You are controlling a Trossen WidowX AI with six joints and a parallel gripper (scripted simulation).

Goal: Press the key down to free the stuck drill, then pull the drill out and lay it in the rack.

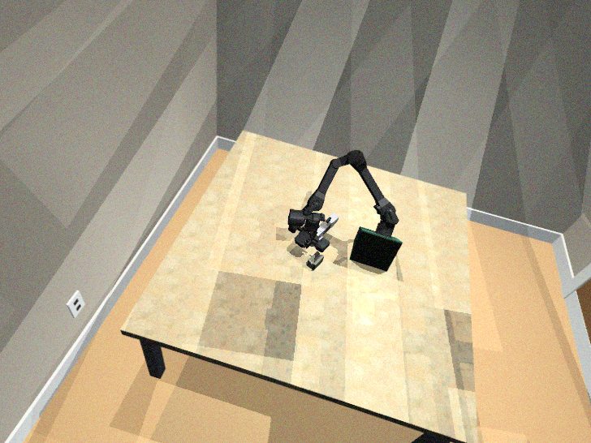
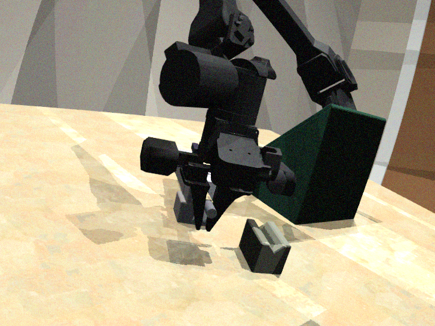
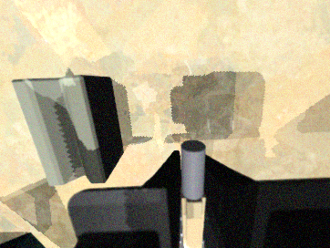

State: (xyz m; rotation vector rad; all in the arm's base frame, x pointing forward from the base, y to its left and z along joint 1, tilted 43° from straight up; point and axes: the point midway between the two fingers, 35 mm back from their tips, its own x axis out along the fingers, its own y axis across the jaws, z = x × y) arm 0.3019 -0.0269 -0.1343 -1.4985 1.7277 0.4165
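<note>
My gripper tip is 6 cm past the rack and 5 cm to the right of it. Also, from my gripper tip: drill: 1 cm behind, 4 cm to the right, 3 cm above; grey holder: 5 cm behind, 13 cm to the right, 2 cm above; dark key: 6 cm behind, 15 cm to the right, 3 cm above.
</note>
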